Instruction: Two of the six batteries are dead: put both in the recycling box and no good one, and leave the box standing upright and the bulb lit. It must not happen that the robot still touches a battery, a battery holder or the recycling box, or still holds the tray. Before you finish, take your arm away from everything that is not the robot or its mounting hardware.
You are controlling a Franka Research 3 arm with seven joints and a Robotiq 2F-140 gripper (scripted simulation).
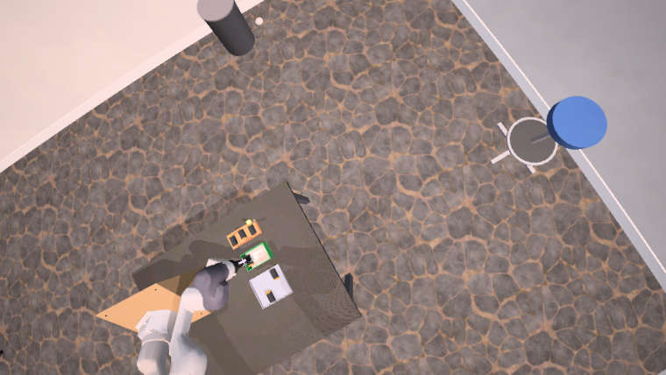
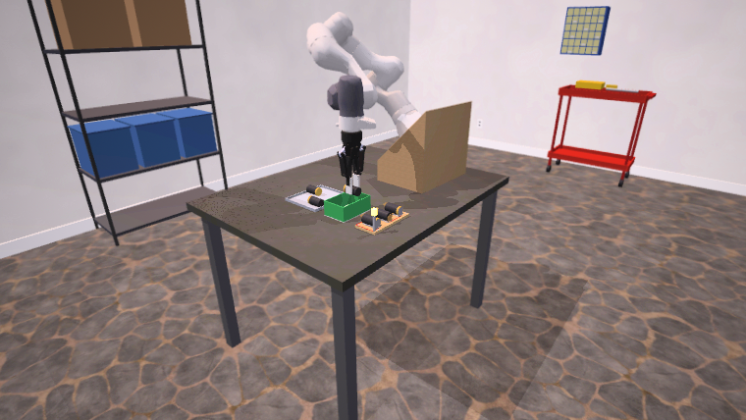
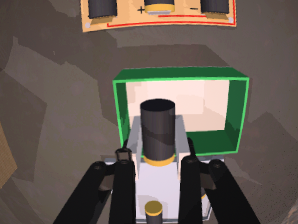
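Now: hand 30 mm short of the green recycling box and 90 mm above it. The rest, counted from my hand: white tray: 10 mm behind, 190 mm to the right, 100 mm below; bulb: 120 mm ahead, 180 mm to the left, 30 mm below.
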